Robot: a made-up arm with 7 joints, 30 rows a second.
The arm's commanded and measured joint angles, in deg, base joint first. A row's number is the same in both.
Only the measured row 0 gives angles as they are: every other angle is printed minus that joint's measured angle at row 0.
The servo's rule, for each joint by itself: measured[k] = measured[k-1] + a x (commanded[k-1-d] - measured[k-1]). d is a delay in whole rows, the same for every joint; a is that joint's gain. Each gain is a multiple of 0.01, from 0.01 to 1. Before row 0 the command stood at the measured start. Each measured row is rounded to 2 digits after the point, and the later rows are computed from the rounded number. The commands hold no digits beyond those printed.
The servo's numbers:
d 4
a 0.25 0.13 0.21 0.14 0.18 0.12 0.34
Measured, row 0:
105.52, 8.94, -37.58, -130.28, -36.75, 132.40, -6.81
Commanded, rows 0 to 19:
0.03, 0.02, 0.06, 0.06, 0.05, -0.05, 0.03
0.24, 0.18, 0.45, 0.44, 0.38, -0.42, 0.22
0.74, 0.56, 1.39, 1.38, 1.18, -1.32, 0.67
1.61, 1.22, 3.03, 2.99, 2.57, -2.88, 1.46
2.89, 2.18, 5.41, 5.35, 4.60, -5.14, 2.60
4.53, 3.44, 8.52, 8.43, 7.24, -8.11, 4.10
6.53, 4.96, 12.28, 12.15, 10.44, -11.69, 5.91
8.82, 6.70, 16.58, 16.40, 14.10, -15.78, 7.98
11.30, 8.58, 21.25, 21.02, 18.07, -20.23, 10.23
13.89, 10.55, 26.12, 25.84, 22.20, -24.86, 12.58
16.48, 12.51, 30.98, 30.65, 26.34, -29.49, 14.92
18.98, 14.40, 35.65, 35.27, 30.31, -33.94, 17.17
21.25, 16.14, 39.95, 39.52, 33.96, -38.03, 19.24
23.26, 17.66, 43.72, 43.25, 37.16, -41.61, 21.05
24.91, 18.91, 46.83, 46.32, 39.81, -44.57, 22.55
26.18, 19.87, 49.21, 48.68, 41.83, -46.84, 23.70
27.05, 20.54, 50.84, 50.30, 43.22, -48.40, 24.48
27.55, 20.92, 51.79, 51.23, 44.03, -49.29, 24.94
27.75, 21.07, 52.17, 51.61, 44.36, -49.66, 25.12
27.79, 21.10, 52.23, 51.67, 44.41, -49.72, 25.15
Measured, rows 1 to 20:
0.00, 0.00, 0.00, 0.00, 0.00, 0.00, 0.00
0.00, 0.00, 0.00, 0.00, 0.00, 0.00, 0.00
0.00, 0.00, 0.00, 0.00, 0.00, 0.00, 0.00
0.00, 0.00, 0.00, 0.00, 0.00, 0.00, 0.00
0.01, 0.00, 0.01, 0.01, 0.01, -0.01, 0.01
0.07, 0.02, 0.10, 0.07, 0.08, -0.06, 0.08
0.24, 0.09, 0.37, 0.25, 0.28, -0.21, 0.28
0.58, 0.24, 0.93, 0.63, 0.69, -0.53, 0.68
1.16, 0.49, 1.87, 1.29, 1.39, -1.08, 1.33
2.00, 0.87, 3.27, 2.29, 2.44, -1.92, 2.27
3.13, 1.40, 5.16, 3.67, 3.88, -3.09, 3.51
4.55, 2.09, 7.56, 5.45, 5.72, -4.61, 5.03
6.24, 2.93, 10.43, 7.63, 7.94, -6.48, 6.80
8.15, 3.92, 13.72, 10.18, 10.51, -8.69, 8.77
10.23, 5.04, 17.34, 13.05, 13.36, -11.19, 10.86
12.42, 6.26, 21.19, 16.16, 16.41, -13.92, 13.01
14.63, 7.54, 25.13, 19.43, 19.57, -16.81, 15.13
16.79, 8.86, 29.03, 22.76, 22.74, -19.79, 17.14
18.82, 10.17, 32.77, 26.06, 25.81, -22.76, 18.98
20.66, 11.43, 36.22, 29.23, 28.69, -25.65, 20.58

